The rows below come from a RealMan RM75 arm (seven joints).
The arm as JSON. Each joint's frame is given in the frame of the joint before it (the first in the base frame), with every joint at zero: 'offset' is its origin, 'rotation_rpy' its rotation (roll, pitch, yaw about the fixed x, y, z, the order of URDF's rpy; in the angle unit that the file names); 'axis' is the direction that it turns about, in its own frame. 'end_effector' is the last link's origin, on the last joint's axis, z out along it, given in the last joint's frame.
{
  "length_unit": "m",
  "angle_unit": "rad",
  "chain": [
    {
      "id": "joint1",
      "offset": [
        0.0,
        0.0,
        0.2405
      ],
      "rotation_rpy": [
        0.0,
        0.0,
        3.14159
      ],
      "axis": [
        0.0,
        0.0,
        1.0
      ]
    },
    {
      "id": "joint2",
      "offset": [
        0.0,
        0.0,
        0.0
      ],
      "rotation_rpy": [
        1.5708,
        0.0,
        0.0
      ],
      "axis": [
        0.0,
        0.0,
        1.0
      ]
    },
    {
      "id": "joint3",
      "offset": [
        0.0,
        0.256,
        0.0
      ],
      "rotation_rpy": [
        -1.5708,
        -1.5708,
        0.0
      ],
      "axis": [
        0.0,
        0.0,
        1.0
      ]
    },
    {
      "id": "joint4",
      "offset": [
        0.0,
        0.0,
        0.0
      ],
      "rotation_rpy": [
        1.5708,
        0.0,
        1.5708
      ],
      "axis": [
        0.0,
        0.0,
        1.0
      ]
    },
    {
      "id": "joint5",
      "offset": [
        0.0,
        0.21,
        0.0
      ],
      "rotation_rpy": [
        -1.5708,
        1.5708,
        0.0
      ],
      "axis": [
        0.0,
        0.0,
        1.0
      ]
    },
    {
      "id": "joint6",
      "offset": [
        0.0,
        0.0,
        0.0
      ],
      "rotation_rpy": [
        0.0,
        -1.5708,
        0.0
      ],
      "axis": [
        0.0,
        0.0,
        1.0
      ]
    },
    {
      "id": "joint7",
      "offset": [
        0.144,
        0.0,
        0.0
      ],
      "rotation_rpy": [
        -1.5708,
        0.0,
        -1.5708
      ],
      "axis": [
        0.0,
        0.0,
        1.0
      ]
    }
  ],
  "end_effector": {
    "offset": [
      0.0,
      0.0,
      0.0
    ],
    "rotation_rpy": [
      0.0,
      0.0,
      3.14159
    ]
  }
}
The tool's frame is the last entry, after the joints.
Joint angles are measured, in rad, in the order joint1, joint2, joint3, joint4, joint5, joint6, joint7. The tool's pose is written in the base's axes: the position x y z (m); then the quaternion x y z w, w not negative. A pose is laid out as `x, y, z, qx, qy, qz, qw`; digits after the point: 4 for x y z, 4 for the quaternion.
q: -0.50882, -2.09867, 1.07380, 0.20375, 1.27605, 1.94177, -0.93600
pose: -0.2090, 0.2572, -0.0310, -0.8273, -0.1070, -0.5503, 0.0353
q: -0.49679, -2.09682, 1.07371, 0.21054, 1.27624, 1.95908, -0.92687
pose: -0.2109, 0.2539, -0.0283, -0.8256, -0.1006, -0.5540, 0.0367
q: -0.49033, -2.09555, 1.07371, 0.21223, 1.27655, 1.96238, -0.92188
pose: -0.2126, 0.2525, -0.0275, -0.8255, -0.0994, -0.5542, 0.0392
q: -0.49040, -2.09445, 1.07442, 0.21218, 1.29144, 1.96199, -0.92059
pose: -0.2132, 0.2512, -0.0286, -0.8289, -0.0991, -0.5495, 0.0341
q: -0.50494, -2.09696, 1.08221, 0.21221, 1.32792, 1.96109, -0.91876
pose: -0.2098, 0.2499, -0.0336, -0.8373, -0.0933, -0.5386, 0.0133
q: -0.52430, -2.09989, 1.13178, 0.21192, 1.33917, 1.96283, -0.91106
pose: -0.2042, 0.2470, -0.0402, 0.8461, 0.0816, 0.5264, 0.0167
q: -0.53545, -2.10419, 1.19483, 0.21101, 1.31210, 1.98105, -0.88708
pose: -0.1986, 0.2426, -0.0436, 0.8464, 0.0632, 0.5275, 0.0372
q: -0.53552, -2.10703, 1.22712, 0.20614, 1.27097, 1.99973, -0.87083
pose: -0.1960, 0.2404, -0.0427, 0.8395, 0.0550, 0.5392, 0.0381
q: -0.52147, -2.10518, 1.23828, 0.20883, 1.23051, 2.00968, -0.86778
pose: -0.1977, 0.2398, -0.0388, 0.8325, 0.0558, 0.5507, 0.0255
